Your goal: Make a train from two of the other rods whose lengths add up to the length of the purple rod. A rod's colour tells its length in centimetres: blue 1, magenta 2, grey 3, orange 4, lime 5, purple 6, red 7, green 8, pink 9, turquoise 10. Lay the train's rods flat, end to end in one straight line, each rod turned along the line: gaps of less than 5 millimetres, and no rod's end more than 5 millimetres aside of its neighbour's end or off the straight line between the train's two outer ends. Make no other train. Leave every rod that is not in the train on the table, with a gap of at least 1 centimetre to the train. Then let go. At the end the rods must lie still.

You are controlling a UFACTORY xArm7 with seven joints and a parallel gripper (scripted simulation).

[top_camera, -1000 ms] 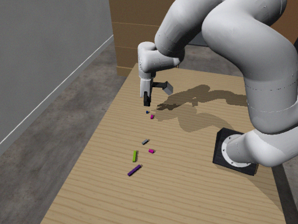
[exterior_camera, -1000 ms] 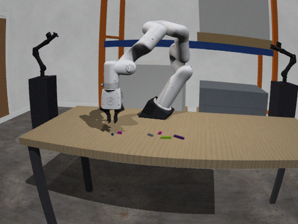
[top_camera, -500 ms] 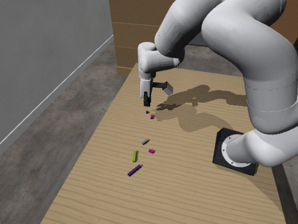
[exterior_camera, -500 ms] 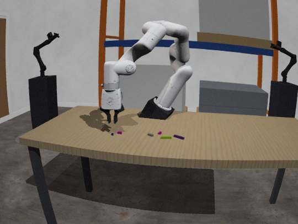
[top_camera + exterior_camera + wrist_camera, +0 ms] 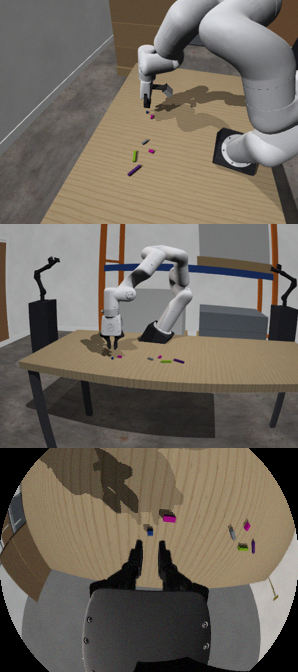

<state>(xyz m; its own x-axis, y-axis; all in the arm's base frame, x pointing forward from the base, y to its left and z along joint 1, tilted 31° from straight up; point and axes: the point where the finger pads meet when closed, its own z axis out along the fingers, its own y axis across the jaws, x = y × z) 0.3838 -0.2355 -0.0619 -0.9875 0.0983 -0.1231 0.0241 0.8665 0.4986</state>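
Right now my hand is 70 mm above the blue rod. The rest, counted from my hand: grey rod (190 mm to the left, 70 mm below, 10 mm behind); lime rod (270 mm to the left, 70 mm below, 20 mm ahead); purple rod (330 mm to the left, 70 mm below, 10 mm ahead).
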